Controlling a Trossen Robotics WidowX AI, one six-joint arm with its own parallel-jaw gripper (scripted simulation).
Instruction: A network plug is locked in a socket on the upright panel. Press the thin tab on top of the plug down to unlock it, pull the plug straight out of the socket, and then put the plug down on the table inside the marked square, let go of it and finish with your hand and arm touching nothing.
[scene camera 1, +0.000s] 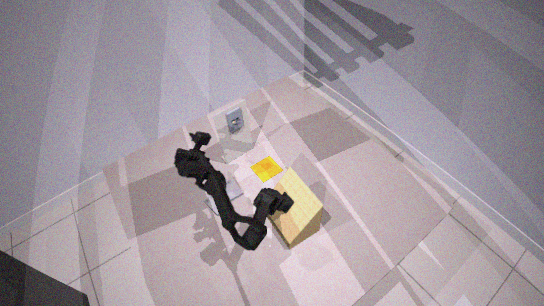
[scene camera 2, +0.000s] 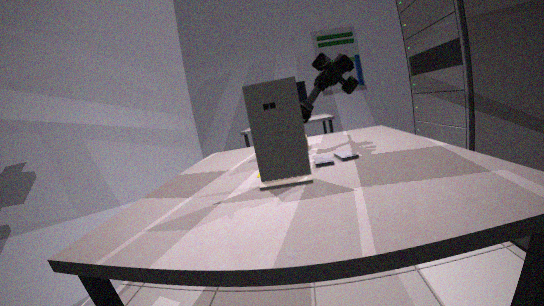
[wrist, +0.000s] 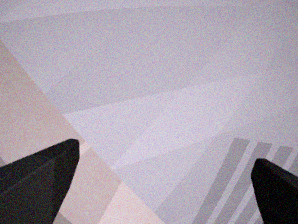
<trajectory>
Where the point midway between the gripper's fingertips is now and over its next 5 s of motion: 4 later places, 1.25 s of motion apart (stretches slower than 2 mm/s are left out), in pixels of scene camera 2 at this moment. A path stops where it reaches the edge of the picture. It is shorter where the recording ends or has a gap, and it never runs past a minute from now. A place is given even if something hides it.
My gripper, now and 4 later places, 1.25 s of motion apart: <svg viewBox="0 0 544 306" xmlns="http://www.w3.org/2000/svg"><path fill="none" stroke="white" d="M339 70L299 91L274 105L273 105L273 106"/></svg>
</trajectory>
